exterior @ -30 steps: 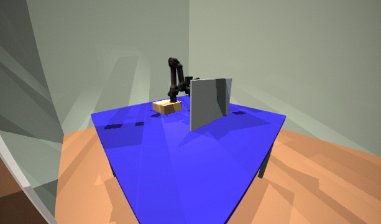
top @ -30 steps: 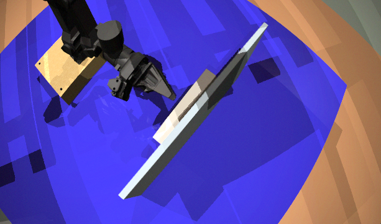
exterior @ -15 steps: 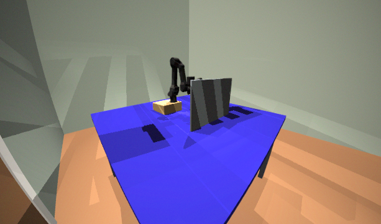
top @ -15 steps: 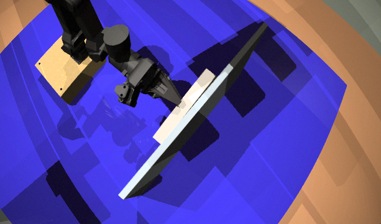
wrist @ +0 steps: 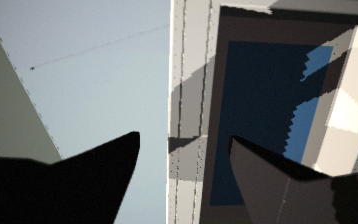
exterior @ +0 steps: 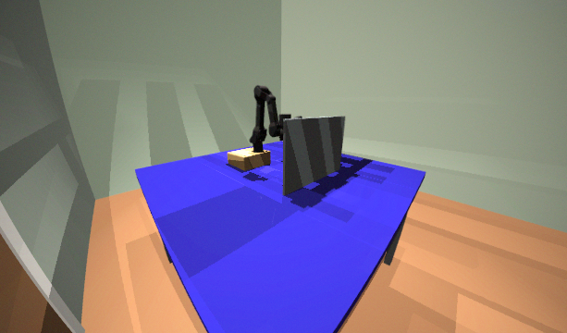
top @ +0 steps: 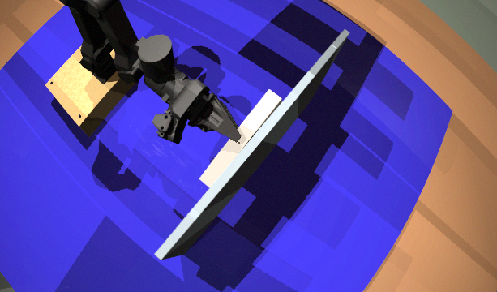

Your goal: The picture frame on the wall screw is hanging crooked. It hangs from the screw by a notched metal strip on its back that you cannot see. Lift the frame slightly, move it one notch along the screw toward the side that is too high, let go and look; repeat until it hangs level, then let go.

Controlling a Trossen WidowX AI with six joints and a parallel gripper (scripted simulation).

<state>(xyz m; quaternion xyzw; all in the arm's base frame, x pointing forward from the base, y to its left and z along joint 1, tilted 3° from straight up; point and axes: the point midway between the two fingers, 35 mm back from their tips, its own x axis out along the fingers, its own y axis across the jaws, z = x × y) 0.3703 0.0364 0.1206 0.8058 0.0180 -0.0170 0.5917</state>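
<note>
The picture frame is 50 mm below my gripper tip, 20 mm to the left of it and 10 mm ahead of it. Also, from my gripper tip: grey wall panel 60 mm below, 20 mm to the left, 20 mm ahead.
</note>
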